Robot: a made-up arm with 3 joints. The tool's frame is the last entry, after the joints. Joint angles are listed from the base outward. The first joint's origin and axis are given. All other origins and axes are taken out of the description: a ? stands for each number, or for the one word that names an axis. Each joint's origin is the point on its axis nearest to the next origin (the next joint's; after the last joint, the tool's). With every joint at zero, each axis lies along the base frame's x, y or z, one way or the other. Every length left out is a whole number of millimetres.
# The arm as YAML. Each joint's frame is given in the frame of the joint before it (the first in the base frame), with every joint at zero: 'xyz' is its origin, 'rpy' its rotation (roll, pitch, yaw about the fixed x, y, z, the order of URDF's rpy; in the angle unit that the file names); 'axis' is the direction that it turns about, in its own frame. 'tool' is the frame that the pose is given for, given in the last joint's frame.
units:
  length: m
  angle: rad
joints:
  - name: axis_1
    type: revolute
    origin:
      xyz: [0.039, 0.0, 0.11]
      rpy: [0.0, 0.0, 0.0]
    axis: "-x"
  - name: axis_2
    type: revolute
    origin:
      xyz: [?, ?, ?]
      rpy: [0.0, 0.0, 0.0]
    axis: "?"
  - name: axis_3
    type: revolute
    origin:
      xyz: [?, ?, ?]
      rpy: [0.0, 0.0, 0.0]
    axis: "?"
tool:
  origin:
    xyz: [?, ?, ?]
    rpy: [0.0, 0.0, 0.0]
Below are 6 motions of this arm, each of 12 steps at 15 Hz.
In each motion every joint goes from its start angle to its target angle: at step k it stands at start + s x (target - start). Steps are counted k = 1, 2, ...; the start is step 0. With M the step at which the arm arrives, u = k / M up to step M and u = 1 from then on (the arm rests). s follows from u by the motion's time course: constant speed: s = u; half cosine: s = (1 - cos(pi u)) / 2; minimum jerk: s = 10 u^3 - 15 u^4 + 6 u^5.
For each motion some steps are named. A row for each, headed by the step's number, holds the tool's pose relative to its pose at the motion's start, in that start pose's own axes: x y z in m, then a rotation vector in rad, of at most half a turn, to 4 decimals.
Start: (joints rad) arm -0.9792 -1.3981 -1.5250
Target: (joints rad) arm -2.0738 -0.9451 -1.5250
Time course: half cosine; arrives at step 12
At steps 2, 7, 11, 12:
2: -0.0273 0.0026 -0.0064 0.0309 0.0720 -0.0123
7: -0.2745 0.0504 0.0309 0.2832 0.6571 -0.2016
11: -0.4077 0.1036 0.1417 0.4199 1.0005 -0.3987
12: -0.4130 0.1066 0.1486 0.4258 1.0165 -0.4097

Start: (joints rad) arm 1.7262 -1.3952 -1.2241
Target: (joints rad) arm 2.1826 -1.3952 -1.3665
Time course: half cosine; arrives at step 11
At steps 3, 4, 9, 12:
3: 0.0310 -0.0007 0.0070 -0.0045 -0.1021 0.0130
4: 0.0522 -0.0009 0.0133 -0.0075 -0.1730 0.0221
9: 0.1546 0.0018 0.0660 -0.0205 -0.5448 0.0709
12: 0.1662 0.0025 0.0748 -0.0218 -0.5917 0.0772

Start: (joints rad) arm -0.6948 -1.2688 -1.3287
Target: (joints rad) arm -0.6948 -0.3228 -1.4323
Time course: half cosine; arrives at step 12
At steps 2, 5, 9, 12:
2: 0.0051 0.0045 -0.0179 0.0616 -0.0069 0.0150
5: 0.0267 0.0390 -0.0939 0.3419 -0.0380 0.0775
9: 0.0542 0.1353 -0.1864 0.7920 -0.0836 0.1588
12: 0.0602 0.1720 -0.2050 0.9293 -0.0958 0.1790

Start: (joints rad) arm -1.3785 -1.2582 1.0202
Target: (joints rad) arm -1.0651 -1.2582 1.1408
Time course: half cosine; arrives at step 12
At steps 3, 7, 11, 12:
3: -0.0093 -0.0016 0.0102 -0.0073 -0.0260 -0.0121
7: -0.0431 -0.0054 0.0405 -0.0297 -0.1118 -0.0528
11: -0.0703 -0.0067 0.0592 -0.0446 -0.1747 -0.0833
12: -0.0717 -0.0067 0.0600 -0.0453 -0.1777 -0.0848

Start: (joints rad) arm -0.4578 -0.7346 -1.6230
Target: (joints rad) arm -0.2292 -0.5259 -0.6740
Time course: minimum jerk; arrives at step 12
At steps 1, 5, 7, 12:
1: 0.0002 0.0000 -0.0005 0.0011 0.0040 0.0008
5: 0.0116 0.0029 -0.0275 0.0652 0.2777 0.0686
7: 0.0236 0.0055 -0.0442 0.1028 0.5260 0.1500
12: 0.0411 0.0069 -0.0548 0.1168 0.8078 0.2608

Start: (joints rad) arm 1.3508 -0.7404 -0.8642
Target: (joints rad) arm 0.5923 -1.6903 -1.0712
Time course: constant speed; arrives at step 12
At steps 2, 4, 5, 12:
2: -0.0804 0.0069 0.0055 -0.0671 0.0581 -0.1672
4: -0.1554 0.0251 0.0212 -0.1479 0.1304 -0.3195
5: -0.1898 0.0380 0.0326 -0.1931 0.1717 -0.3893
12: -0.3428 0.1731 0.1631 -0.5814 0.5459 -0.7291

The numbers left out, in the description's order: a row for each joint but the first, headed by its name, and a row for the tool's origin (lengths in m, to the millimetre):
axis_2: xyz 0.0 -0.259 -0.056, axis +z
axis_3: xyz -0.028 -0.295 0.0, axis +y
tool: xyz 0.021 0.0 -0.087

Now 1 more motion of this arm.
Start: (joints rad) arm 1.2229 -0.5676 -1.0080
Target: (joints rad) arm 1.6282 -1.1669 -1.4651
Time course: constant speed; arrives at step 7
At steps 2, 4, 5, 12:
2: 0.0363 -0.0101 0.0766 -0.1945 -0.2007 -0.0007
4: 0.0635 -0.0044 0.1553 -0.3840 -0.4147 0.0135
5: 0.0732 0.0042 0.1942 -0.4769 -0.5258 0.0256
12: 0.0835 0.0319 0.2684 -0.6590 -0.7543 0.0587

